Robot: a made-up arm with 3 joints. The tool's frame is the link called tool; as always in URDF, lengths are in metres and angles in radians. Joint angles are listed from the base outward. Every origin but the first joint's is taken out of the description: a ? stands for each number. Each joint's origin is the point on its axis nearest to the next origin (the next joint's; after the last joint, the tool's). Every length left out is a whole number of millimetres.
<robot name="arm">
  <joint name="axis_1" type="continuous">
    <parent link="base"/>
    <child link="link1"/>
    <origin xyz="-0.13 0.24 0.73" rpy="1.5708 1.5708 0"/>
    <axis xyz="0 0 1"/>
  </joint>
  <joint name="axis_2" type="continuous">
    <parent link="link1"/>
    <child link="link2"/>
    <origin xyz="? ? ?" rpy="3.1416 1.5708 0"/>
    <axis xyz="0 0 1"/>
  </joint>
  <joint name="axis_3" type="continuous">
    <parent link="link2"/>
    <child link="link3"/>
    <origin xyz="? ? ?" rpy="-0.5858 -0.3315 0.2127"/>
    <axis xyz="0 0 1"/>
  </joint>
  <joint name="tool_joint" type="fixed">
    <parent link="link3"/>
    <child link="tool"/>
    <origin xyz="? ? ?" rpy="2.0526 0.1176 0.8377"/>
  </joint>
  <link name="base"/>
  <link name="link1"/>
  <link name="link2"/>
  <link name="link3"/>
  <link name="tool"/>
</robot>
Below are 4 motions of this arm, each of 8 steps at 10 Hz.
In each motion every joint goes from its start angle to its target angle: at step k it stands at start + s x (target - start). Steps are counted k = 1, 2, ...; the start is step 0. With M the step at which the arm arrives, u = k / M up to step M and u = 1 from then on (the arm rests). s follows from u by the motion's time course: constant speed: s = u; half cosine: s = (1 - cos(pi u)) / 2; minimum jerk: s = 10 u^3 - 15 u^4 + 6 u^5.
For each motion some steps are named. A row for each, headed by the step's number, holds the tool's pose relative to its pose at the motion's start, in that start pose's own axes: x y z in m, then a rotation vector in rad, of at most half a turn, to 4 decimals.
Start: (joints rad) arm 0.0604 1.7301 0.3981
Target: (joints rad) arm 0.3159 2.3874 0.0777
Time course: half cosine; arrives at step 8
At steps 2, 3, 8:
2: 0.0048 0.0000 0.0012 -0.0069 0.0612 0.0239
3: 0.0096 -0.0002 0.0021 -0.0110 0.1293 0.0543
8: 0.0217 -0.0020 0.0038 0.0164 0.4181 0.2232

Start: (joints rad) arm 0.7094 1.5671 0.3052
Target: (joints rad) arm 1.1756 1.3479 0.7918
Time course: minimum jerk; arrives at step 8
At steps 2, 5, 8:
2: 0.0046 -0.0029 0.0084 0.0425 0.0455 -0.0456
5: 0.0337 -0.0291 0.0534 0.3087 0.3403 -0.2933
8: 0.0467 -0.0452 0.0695 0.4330 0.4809 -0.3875

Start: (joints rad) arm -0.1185 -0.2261 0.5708
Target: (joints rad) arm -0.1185 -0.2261 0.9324
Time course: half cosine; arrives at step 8
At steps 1, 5, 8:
1: 0.0000 0.0000 0.0000 -0.0016 0.0121 -0.0063
5: -0.0006 -0.0005 -0.0007 -0.0293 0.2200 -0.1150
8: -0.0009 -0.0006 -0.0010 -0.0424 0.3182 -0.1664

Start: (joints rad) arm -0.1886 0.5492 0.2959
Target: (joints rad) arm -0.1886 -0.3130 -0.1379
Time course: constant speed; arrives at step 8
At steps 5, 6, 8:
5: -0.0186 -0.0117 0.0262 0.2239 -0.7359 0.0419
6: -0.0239 -0.0145 0.0298 0.2595 -0.8859 0.0442
8: -0.0355 -0.0205 0.0350 0.3212 -1.1880 0.0417

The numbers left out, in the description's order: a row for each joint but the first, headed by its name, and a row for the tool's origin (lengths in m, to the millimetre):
axis_2: -0.182 -0.02 0
axis_3: 0.049 0.036 0
tool: 0.001 0.004 0

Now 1 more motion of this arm.
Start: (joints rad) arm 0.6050 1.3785 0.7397
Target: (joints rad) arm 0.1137 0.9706 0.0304
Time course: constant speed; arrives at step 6
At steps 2, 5, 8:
2: -0.0169 -0.0014 -0.0234 -0.0166 -0.4044 0.1780
5: -0.0398 -0.0113 -0.0622 -0.0379 -0.9840 0.5081
8: -0.0463 -0.0169 -0.0759 -0.0399 -1.1684 0.6342

